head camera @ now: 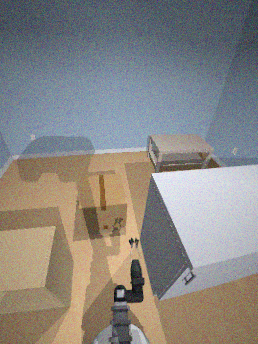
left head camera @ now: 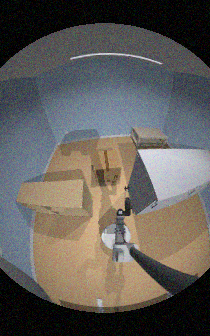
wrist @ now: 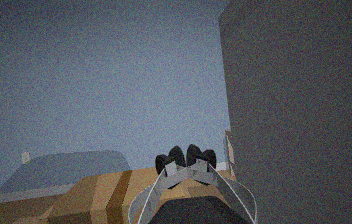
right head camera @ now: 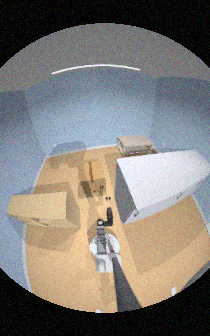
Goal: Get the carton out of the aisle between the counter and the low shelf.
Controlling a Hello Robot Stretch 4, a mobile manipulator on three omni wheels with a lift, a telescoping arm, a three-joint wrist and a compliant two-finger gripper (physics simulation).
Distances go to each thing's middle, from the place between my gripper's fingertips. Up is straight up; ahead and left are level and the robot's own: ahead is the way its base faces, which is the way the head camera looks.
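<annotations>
My gripper, as I see it, is 430 mm above the carton (head camera: 102, 203), and it is also 270 mm to the right of the carton and 670 mm short of it.
</annotations>
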